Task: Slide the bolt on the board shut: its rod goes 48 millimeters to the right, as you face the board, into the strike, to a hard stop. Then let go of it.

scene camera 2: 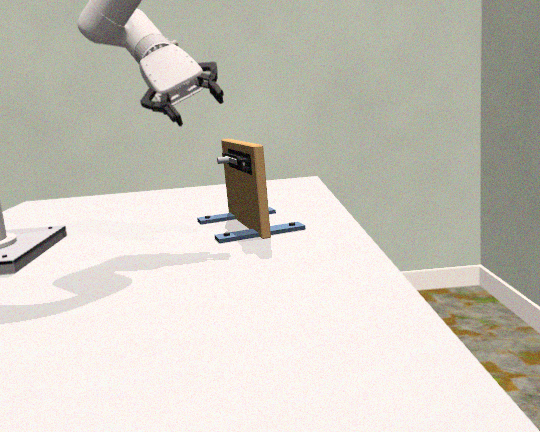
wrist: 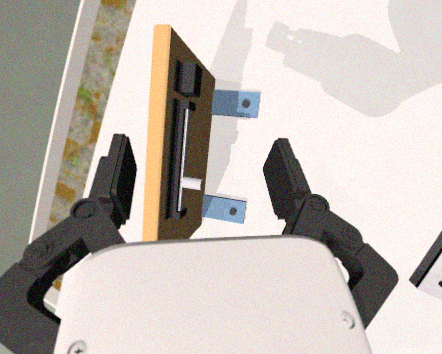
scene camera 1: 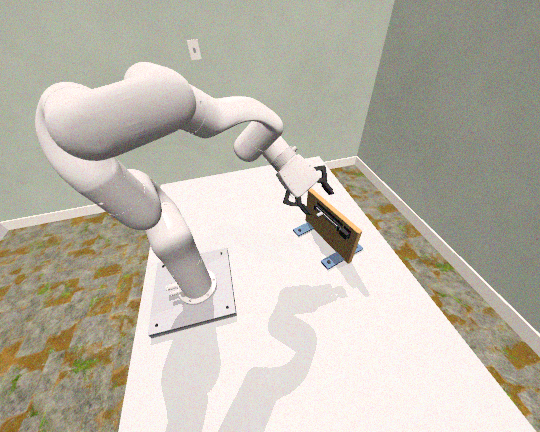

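Seen in the pictures: gripper, between the fingertips: (scene camera 2: 201, 109) (wrist: 203, 151) (scene camera 1: 320, 204); arm's base, origin of its link: (scene camera 1: 198, 286).
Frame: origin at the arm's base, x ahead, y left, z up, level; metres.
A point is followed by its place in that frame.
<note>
The wooden board (scene camera 1: 330, 237) {x 0.499, y 0.006, z 0.020 m} (scene camera 2: 245, 200) {x 0.501, y -0.002, z 0.033 m} (wrist: 159, 125) {x 0.505, y -0.003, z 0.146 m} stands upright. A black housing on its face carries the bolt's silver rod (wrist: 186, 132) {x 0.488, y -0.002, z 0.116 m}. The light knob (scene camera 1: 320, 214) {x 0.469, y 0.048, z 0.115 m} (scene camera 2: 222, 160) {x 0.466, y 0.045, z 0.111 m} (wrist: 192, 183) {x 0.466, y 0.050, z 0.117 m} sticks out near the housing's left end, as one faces the board. The black strike (scene camera 1: 344, 231) {x 0.498, y -0.056, z 0.121 m} (wrist: 189, 79) {x 0.497, y -0.056, z 0.122 m} sits at the right; the wrist view shows a gap between rod and strike. My gripper (scene camera 1: 319, 202) {x 0.434, y 0.001, z 0.215 m} (scene camera 2: 201, 112) {x 0.434, y 0.001, z 0.215 m} (wrist: 203, 151) {x 0.434, y 0.001, z 0.215 m} is open and empty, above the board's top edge in scene camera 2. In the wrist view, board and knob appear between the spread fingers, touching neither.
Blue feet (scene camera 1: 334, 260) {x 0.478, y -0.068, z -0.017 m} (scene camera 2: 242, 235) {x 0.483, y -0.081, z -0.017 m} (wrist: 235, 103) {x 0.472, y -0.063, z -0.017 m} carry the board on the white table (scene camera 1: 400, 350) {x 0.495, y -0.379, z -0.025 m} (scene camera 2: 300, 325) {x 0.512, y -0.491, z -0.025 m} (wrist: 320, 140) {x 0.327, y -0.044, z -0.025 m}. The arm's base plate (scene camera 1: 220, 280) {x 0.075, y -0.005, z -0.001 m} (scene camera 2: 37, 245) {x 0.109, y -0.027, z -0.004 m} is on the robot's side. Beyond the board lies the table's far edge.
</note>
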